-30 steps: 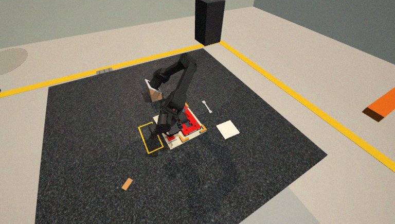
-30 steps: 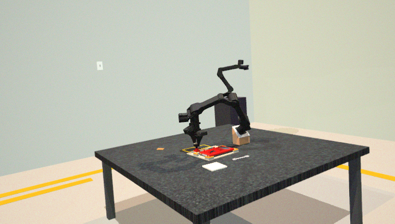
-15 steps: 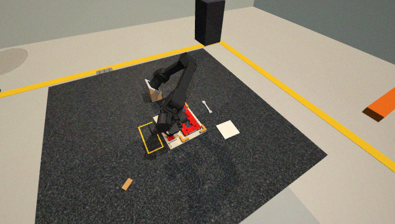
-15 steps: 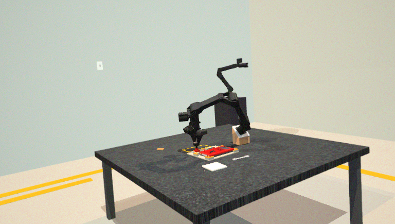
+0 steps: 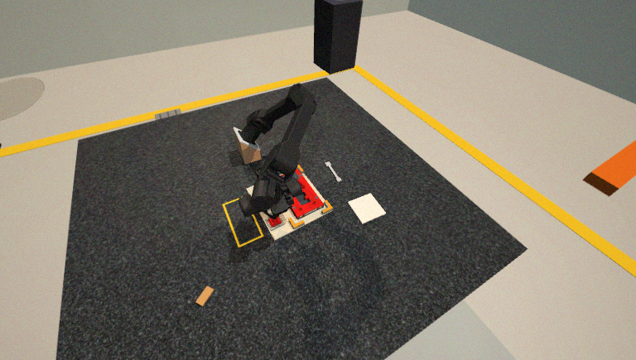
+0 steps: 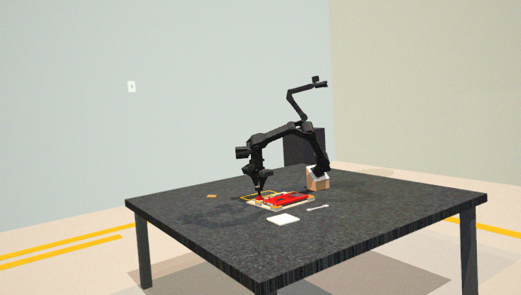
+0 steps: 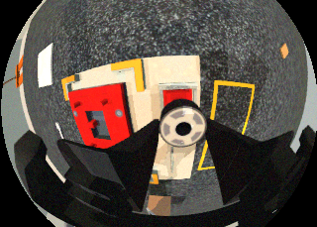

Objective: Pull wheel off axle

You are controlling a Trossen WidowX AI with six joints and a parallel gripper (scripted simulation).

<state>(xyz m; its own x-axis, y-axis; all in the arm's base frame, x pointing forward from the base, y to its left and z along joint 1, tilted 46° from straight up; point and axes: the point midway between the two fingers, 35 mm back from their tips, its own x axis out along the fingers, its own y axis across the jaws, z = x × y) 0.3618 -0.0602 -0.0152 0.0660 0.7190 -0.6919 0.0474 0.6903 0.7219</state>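
My gripper tip is now right at the wheel. The rest, counted from my gripper tip: white bar: 90 mm behind, 300 mm to the left, 60 mm below; then orange block: 120 mm ahead, 270 mm to the right, 60 mm below; then upright axle: 30 mm below.
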